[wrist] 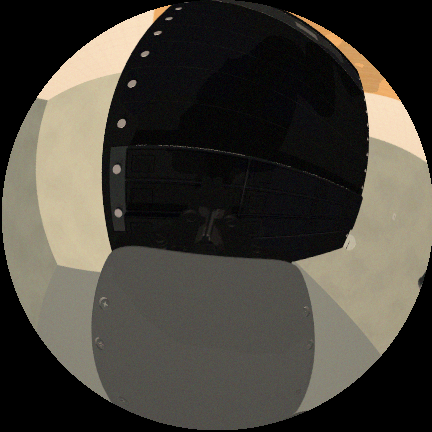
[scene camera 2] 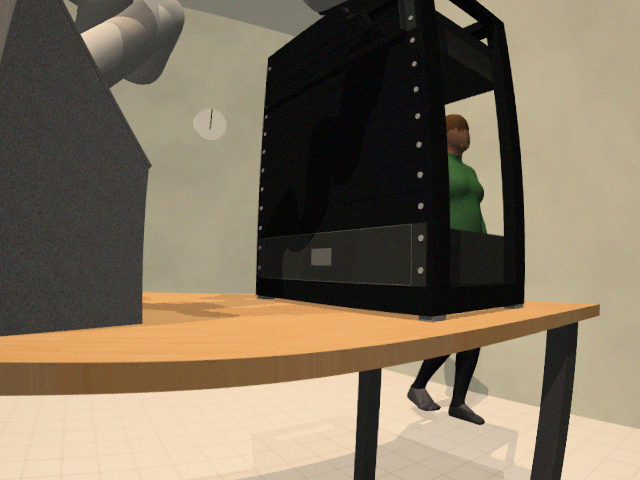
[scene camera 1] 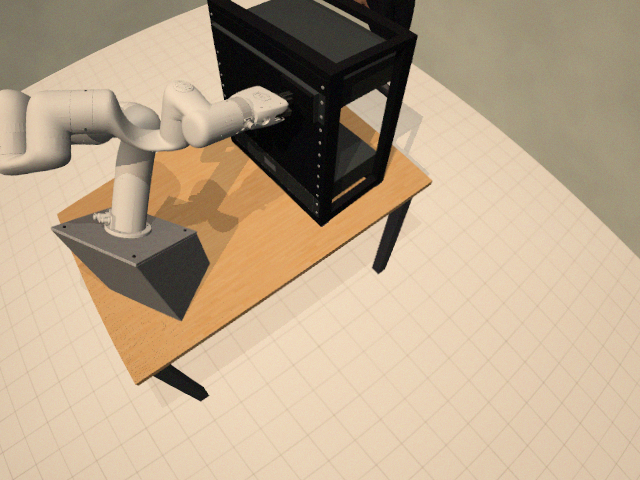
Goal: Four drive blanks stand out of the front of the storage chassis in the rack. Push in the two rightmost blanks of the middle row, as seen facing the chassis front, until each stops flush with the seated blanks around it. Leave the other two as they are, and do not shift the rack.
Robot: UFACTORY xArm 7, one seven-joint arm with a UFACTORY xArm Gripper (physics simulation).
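Seen in the pictures: gripper, fingertip midpoint: (wrist: pixel 208 189) (scene camera 2: pixel 366 28) (scene camera 1: pixel 290 97); arm's base, origin of the base link: (scene camera 2: pixel 40 97) (scene camera 1: pixel 127 228).
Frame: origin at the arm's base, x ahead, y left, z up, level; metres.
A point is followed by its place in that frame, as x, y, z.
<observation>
The black rack (scene camera 1: pixel 330 170) {0.557, 0.006, -0.007} (scene camera 2: pixel 435 170) {0.544, 0.000, -0.070} stands upright on the table. The storage chassis is in its upper part; its grey right ear (scene camera 1: pixel 316 107) {0.518, 0.022, 0.218} (scene camera 2: pixel 407 14) {0.525, 0.021, 0.203} (wrist: pixel 118 192) {0.527, 0.016, 0.215} shows. In the wrist view, where the rack appears upside down, the rightmost middle-row blank (wrist: pixel 142 192) {0.502, 0.037, 0.211} lies beside the ear, with a dark band along one edge. The blank faces are nearly black, and how far each stands out cannot be told. My gripper (scene camera 1: pixel 289 99) {0.477, 0.089, 0.204} (wrist: pixel 208 189) {0.477, 0.089, 0.204} is shut and empty, close in front of the chassis face, left of the ear. Its fingertips are dark, and whether they touch is unclear.
The wooden table (scene camera 1: pixel 279 248) {0.389, -0.031, -0.279} (scene camera 2: pixel 232 343) {0.271, -0.117, -0.279} carries the arm's grey pedestal (scene camera 1: pixel 170 268) {0.084, -0.116, -0.057} (scene camera 2: pixel 67 206) {0.099, -0.098, -0.156} in front of the rack. A panel with a pale label (scene camera 1: pixel 269 163) {0.439, 0.232, -0.185} (scene camera 2: pixel 321 256) {0.440, 0.228, -0.185} sits low in the rack. A person in green (scene camera 2: pixel 462 180) stands behind the rack.
</observation>
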